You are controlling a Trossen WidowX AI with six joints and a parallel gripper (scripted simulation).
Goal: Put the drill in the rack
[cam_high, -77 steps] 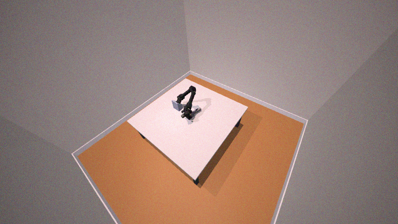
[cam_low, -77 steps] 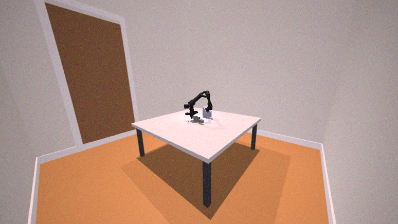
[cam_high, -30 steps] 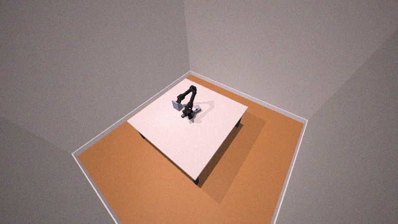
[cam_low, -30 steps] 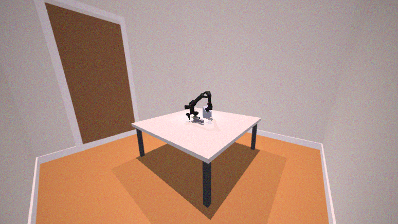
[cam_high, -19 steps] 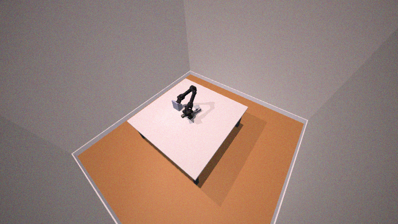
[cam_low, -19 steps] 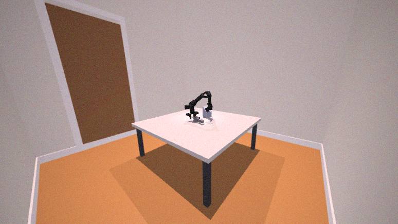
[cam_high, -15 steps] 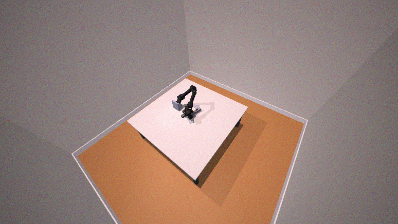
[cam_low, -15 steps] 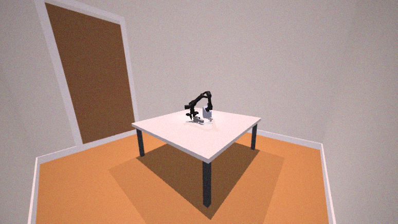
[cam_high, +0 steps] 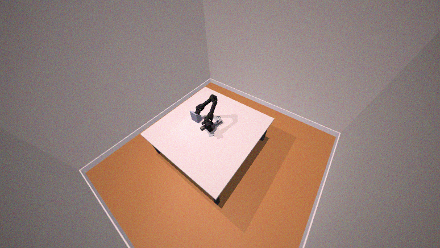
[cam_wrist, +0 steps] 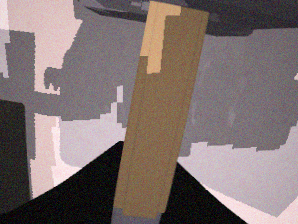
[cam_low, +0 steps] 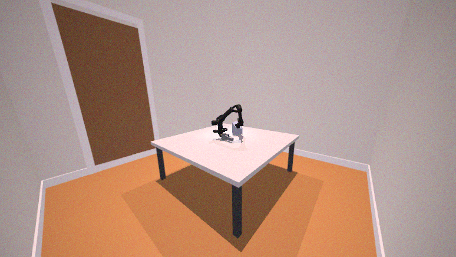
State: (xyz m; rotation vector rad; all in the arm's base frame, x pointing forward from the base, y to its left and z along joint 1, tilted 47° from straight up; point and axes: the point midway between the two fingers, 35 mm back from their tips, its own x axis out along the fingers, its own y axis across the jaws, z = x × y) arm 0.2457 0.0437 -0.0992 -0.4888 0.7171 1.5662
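Right now my gripper tip is 40 mm to the right of the drill and 30 mm below it. Round my gripper tip: key (160 mm to the left, 40 mm above, 20 mm ahead); then dark box (80 mm behind, 20 mm to the right).
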